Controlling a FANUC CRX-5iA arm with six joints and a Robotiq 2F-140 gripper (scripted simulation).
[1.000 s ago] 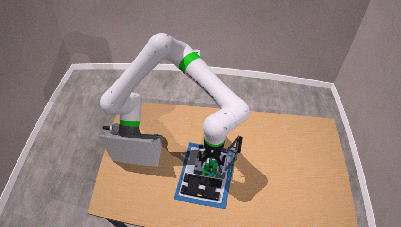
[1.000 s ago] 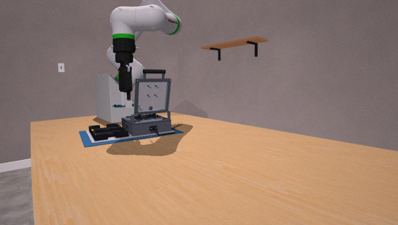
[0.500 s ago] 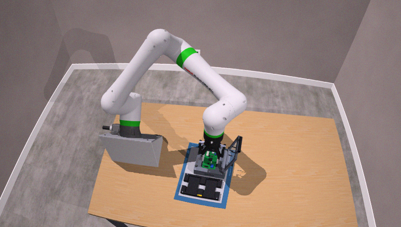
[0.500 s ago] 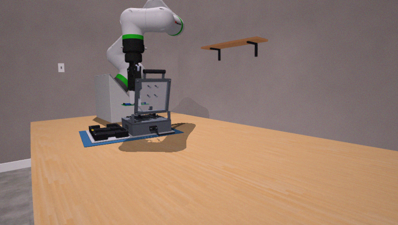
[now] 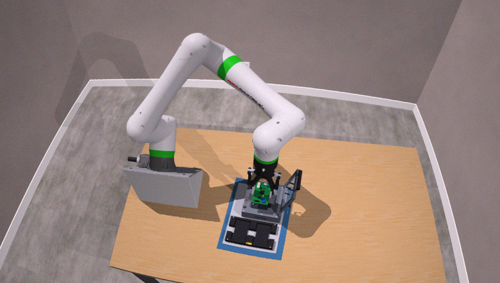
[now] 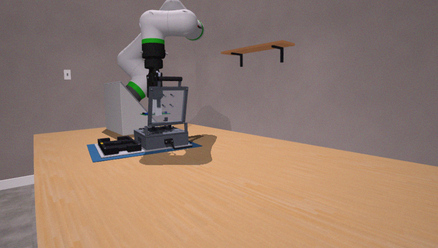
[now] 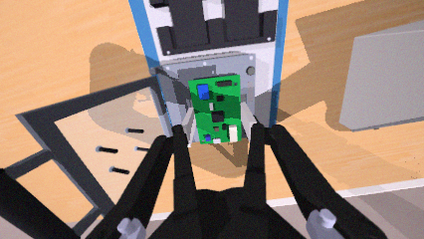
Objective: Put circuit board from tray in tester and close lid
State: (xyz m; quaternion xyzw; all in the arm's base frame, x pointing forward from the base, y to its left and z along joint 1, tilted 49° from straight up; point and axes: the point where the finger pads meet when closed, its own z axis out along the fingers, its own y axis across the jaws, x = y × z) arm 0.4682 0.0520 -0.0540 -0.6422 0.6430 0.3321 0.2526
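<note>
Right now the tester lid is 120 mm ahead of my hand, 10 mm to the left of it and 30 mm above it. Round my hand: green circuit board: 20 mm below.
</note>
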